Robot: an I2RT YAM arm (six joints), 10 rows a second.
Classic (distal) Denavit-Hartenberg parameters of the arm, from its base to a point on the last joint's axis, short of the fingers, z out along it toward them. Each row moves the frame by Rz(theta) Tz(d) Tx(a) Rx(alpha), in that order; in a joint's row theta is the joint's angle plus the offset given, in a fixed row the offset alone. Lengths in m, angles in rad.
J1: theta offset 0; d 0.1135; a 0.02; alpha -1.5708
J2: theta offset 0; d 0; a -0.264; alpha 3.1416
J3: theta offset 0.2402; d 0; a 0.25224; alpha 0
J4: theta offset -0.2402; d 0; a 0.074; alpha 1.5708
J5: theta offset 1.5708; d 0; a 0; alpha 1.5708
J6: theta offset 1.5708; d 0.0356; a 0; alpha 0
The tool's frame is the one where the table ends.
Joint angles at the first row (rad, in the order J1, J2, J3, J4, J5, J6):
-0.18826 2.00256 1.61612 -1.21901 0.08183 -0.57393
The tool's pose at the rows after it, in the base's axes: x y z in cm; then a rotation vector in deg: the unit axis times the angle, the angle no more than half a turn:
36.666 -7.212 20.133 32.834 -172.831 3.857
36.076 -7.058 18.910 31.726 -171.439 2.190
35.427 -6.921 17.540 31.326 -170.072 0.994
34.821 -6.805 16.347 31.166 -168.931 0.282
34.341 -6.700 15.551 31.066 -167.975 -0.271
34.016 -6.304 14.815 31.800 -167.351 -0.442
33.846 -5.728 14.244 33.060 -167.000 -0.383
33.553 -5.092 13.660 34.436 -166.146 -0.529
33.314 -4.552 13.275 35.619 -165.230 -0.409
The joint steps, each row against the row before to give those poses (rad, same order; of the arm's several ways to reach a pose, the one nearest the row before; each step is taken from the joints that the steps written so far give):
0.00039 0.00000 -0.02329 0.00841 -0.01526 0.01221
0.00038 -0.00001 -0.05033 0.01714 -0.00763 0.01068
0.00000 -0.00002 -0.05726 0.02902 -0.00381 0.00230
-0.00001 0.00003 -0.05071 0.02900 -0.00039 -0.00001
0.00039 -0.00002 -0.03473 0.01677 0.00000 0.00000
0.00954 0.00001 -0.03203 0.02327 0.00038 0.00001
0.01564 0.00001 -0.02478 0.02288 0.00001 0.00038
0.01715 -0.00002 -0.02635 0.01603 0.00038 -0.00040
0.01527 0.00000 -0.01793 0.00724 0.00381 0.00001

